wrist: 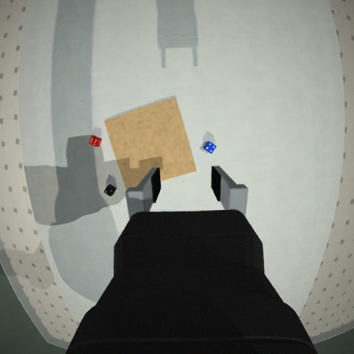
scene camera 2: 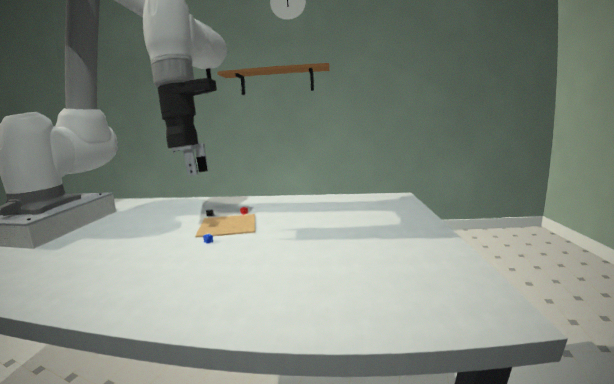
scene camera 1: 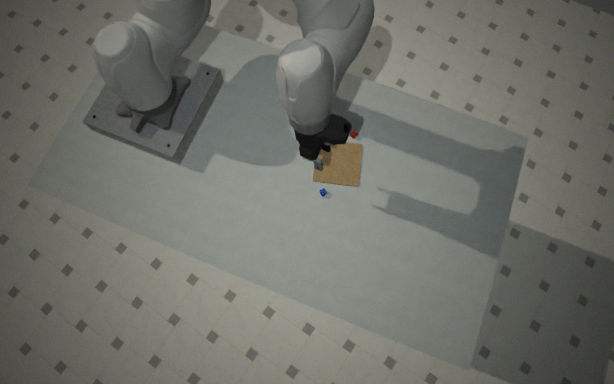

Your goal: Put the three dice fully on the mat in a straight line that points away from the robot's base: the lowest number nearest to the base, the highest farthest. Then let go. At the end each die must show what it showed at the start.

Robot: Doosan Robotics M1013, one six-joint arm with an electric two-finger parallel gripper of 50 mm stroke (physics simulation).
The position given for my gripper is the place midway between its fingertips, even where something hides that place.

I see my gripper (scene camera 2: 198, 173) and a tan square mat (scene camera 1: 341, 165).
The tan square mat also shows in the wrist view (wrist: 151, 136) and in scene camera 2 (scene camera 2: 240, 224). My gripper is seen too in the wrist view (wrist: 185, 177).
